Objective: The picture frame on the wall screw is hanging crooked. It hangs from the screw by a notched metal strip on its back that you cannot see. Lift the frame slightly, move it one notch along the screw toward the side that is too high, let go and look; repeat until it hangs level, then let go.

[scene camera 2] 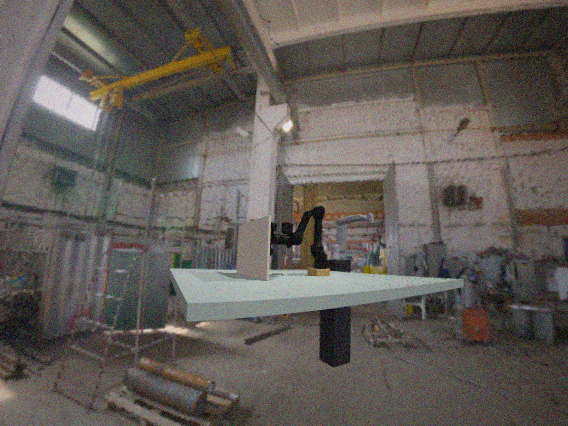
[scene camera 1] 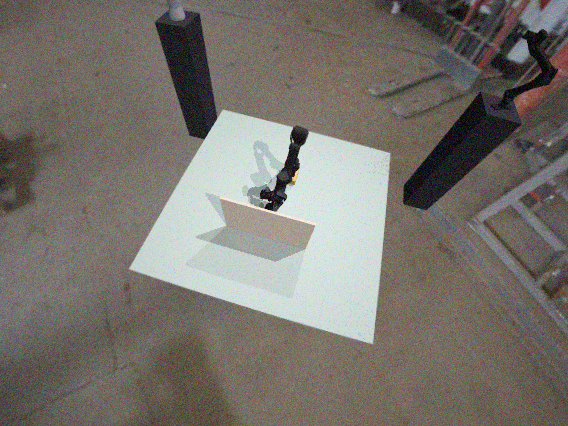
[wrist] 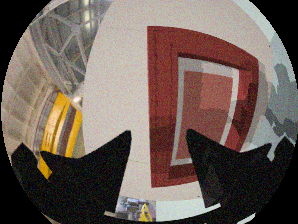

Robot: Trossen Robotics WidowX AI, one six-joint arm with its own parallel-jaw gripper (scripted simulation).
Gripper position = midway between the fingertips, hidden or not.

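The wrist camera takes in the gripper [wrist: 159, 134] together with a picture frame [wrist: 195, 80]. Scene camera 1 shows a wall panel [scene camera 1: 297, 232]. The panel [scene camera 2: 253, 247] is visible in scene camera 2 too, whereas scene camera 2 does not show the picture frame, hidden there by the wall panel.
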